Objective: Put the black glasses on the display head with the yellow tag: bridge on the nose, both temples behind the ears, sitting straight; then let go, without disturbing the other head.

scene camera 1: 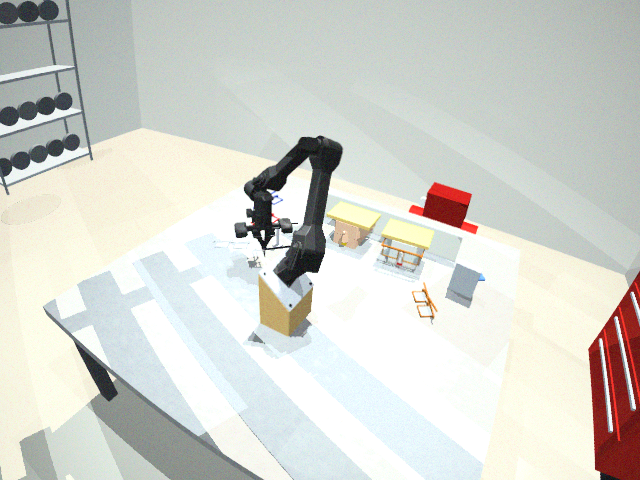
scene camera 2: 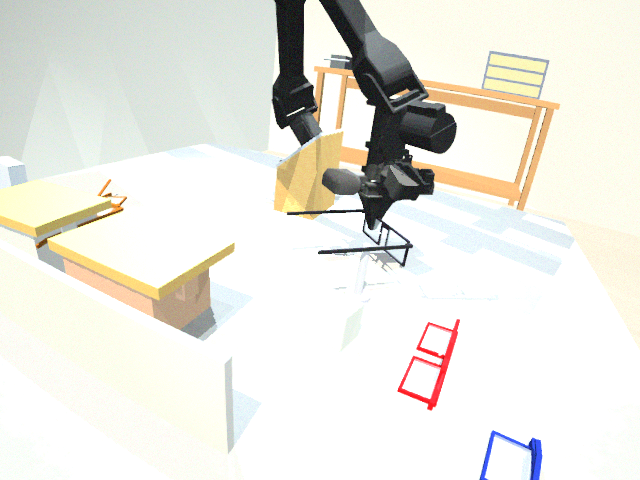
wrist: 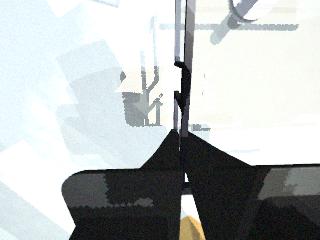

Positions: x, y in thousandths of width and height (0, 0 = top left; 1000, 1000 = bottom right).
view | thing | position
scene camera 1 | my gripper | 412, 520
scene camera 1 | grey box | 727, 576
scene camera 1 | tan display head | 552, 468
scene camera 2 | my gripper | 580, 478
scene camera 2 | tan display head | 251, 559
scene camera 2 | low white wall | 293, 797
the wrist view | my gripper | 555, 560
